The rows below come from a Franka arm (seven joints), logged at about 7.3 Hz.
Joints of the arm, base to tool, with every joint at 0 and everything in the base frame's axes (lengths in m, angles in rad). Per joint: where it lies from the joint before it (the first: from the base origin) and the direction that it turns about. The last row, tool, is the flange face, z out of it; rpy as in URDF.
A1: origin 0 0 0.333 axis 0 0 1
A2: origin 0 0 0 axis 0 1 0
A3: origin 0 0 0.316 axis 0 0 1
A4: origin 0.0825 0 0 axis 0 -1 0
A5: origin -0.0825 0 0.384 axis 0 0 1
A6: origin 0 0 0 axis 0 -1 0
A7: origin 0.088 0 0 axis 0 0 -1
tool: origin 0 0 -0.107 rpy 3.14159 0 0
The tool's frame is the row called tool.
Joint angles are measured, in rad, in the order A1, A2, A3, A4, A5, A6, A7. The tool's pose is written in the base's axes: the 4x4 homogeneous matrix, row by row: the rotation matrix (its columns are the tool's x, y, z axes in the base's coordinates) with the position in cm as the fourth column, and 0 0 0 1 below. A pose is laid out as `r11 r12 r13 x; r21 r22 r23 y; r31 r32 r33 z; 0 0 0 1`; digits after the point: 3 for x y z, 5 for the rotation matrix.
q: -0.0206 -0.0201 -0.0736 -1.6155 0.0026 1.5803 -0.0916
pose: 0.99989 -0.00266 -0.01470 54.599; -0.00258 -0.99998 0.00548 -5.172; -0.01472 -0.00544 -0.99988 61.528; 0 0 0 1
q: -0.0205 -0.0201 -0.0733 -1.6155 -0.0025 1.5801 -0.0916
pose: 0.99988 -0.00213 -0.01538 54.594; -0.00213 -1.00000 0.00041 -5.204; -0.01538 -0.00038 -0.99988 61.526; 0 0 0 1
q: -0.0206 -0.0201 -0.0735 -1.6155 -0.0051 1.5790 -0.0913
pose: 0.99986 -0.00267 -0.01672 54.578; -0.00271 -0.99999 -0.00207 -5.246; -0.01672 0.00211 -0.99986 61.516; 0 0 0 1
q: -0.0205 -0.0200 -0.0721 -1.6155 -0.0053 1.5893 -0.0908
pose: 0.99998 -0.00166 -0.00658 54.699; -0.00168 -0.99999 -0.00327 -5.176; -0.00658 0.00328 -0.99997 61.600; 0 0 0 1
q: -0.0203 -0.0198 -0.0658 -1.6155 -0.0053 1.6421 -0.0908
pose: 0.99894 0.00475 0.04583 55.291; 0.00512 -0.99996 -0.00796 -4.863; 0.04579 0.00818 -0.99892 62.066; 0 0 0 1
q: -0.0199 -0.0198 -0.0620 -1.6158 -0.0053 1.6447 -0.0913
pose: 0.99880 0.00944 0.04815 55.337; 0.00984 -0.99992 -0.00803 -4.630; 0.04807 0.00849 -0.99881 62.076; 0 0 0 1
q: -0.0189 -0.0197 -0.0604 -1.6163 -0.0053 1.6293 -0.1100
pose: 0.99901 0.03079 0.03223 55.191; 0.03102 -0.99950 -0.00668 -4.473; 0.03201 0.00767 -0.99946 61.904; 0 0 0 1
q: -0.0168 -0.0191 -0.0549 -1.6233 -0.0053 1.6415 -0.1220
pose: 0.99805 0.05038 0.03686 55.344; 0.05067 -0.99869 -0.00690 -4.058; 0.03647 0.00875 -0.99930 61.649; 0 0 0 1
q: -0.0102 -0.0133 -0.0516 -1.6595 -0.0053 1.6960 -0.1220
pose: 0.99695 0.06042 0.04939 55.952; 0.06087 -0.99812 -0.00764 -3.531; 0.04883 0.01062 -0.99875 60.091; 0 0 0 1
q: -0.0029 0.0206 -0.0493 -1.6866 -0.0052 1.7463 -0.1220
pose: 0.99677 0.07037 0.03874 57.196; 0.07073 -0.99746 -0.00817 -3.010; 0.03807 0.01088 -0.99922 57.329; 0 0 0 1
